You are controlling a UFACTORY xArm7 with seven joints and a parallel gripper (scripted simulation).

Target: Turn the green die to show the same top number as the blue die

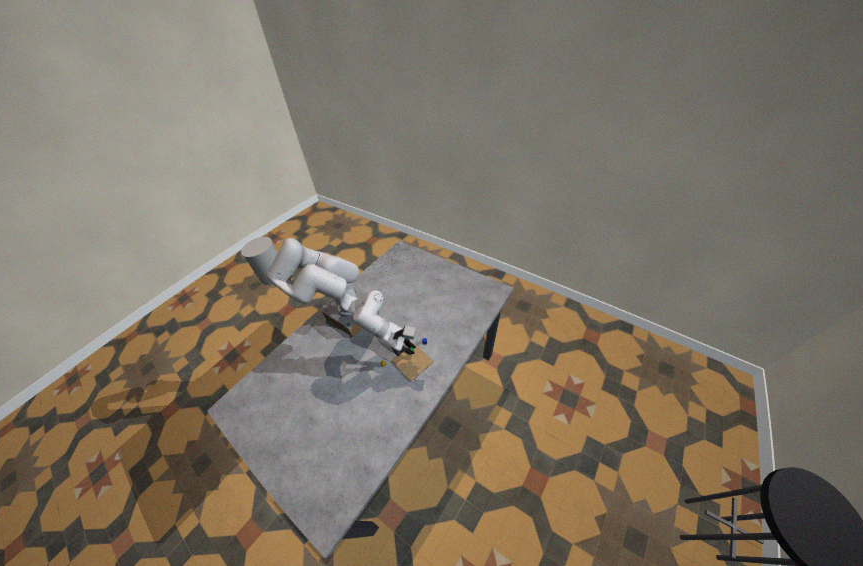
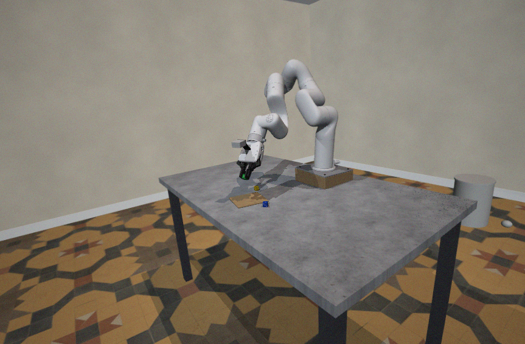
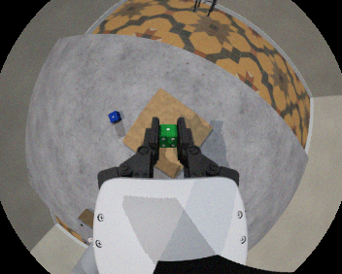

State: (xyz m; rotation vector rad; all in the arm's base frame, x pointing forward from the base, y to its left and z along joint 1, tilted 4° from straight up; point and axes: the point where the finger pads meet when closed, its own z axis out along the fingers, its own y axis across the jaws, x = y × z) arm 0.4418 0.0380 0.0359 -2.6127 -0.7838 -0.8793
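The tan mat lies 12 cm below my hand. Also, from my hand: green die: 1 cm below; then yellow die: 9 cm behind, 10 cm to the right, 11 cm below; then blue die: 4 cm behind, 11 cm to the left, 11 cm below.
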